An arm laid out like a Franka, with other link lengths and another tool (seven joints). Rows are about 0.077 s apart.
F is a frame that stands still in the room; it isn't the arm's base.
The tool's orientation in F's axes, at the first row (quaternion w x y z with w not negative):
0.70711, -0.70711, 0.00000, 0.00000
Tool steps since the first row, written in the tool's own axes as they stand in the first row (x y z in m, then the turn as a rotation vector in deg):
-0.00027, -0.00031, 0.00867, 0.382, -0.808, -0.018
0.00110, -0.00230, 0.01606, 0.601, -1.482, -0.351
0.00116, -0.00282, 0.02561, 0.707, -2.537, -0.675
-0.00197, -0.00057, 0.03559, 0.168, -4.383, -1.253
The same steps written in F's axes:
-0.00027, 0.00867, 0.00031, 0.382, -0.018, 0.808
0.00110, 0.01606, 0.00230, 0.601, -0.351, 1.482
0.00116, 0.02561, 0.00282, 0.707, -0.675, 2.537
-0.00197, 0.03559, 0.00057, 0.168, -1.253, 4.383

